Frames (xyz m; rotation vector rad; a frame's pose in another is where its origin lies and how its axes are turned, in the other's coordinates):
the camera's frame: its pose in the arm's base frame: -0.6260 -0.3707 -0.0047 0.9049 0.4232 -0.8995
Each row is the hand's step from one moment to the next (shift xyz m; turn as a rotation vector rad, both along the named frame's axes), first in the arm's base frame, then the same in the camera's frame.
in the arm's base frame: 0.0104 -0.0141 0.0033 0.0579 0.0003 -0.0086
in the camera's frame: 0.0107 0.0059 0.0130 0.0388 0.0431 -0.0076
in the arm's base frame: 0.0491 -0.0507 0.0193 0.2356 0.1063 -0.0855
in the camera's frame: 0.0403 0.0343 0.0505 0.1399 0.1823 -0.1460
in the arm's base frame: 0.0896 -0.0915 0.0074 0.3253 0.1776 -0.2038
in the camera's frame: 0.0914 0.0492 0.0754 0.2344 0.2187 -0.2759
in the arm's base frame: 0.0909 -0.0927 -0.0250 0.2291 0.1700 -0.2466
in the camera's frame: 0.1140 0.0339 0.0578 0.2108 0.1168 -0.2900
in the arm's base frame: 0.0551 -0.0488 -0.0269 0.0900 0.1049 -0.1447
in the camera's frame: 0.0732 0.0170 0.0223 0.0956 0.0338 -0.1725
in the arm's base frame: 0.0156 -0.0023 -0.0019 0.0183 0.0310 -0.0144
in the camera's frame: 0.0114 0.0111 0.0001 0.0049 0.0172 -0.0344
